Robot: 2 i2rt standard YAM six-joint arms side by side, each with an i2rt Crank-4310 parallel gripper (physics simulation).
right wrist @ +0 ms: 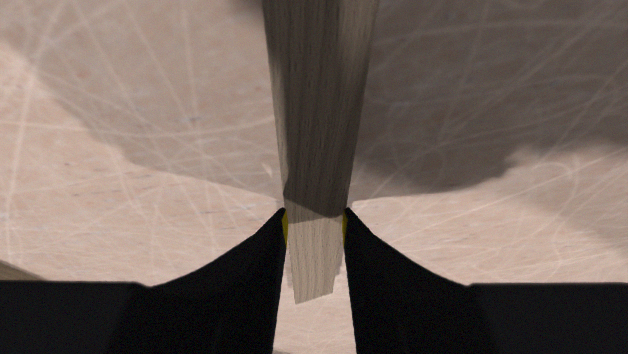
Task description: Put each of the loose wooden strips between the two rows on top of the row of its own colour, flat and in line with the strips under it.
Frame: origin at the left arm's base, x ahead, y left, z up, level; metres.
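Where they show: right gripper, between the fingertips: (315, 212).
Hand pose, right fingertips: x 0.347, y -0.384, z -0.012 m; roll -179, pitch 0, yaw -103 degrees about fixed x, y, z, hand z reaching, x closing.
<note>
Things, the pixels of their top centre, and the offset from my right fingertips. "spot": a spot on its surface instead.
- grey-brown wooden strip, centre of its top: (315, 214) dx +0.002, dy -0.001, dz +0.002 m
- brown wooden piece, a spot on its surface: (17, 271) spot: dx -0.043, dy +0.241, dz -0.009 m
A grey-brown wooden strip (317, 125) runs from the top edge of the right wrist view down to its slanted near end between my right fingers. Narrow edges of wood show beside and below it near that end, so it seems to lie over another strip; how many lie under it is hidden. My right gripper (315, 212) is shut on this strip, with a yellow pad close against each side, a little before its near end. The far end is out of view. My left gripper and the row of the other colour do not show.
Part of another brown wooden piece (17, 271) shows at the lower left edge, partly hidden by my right gripper's left finger. The pale, scratched table top (165, 225) lies beneath, with broad dark shadows across its upper part.
</note>
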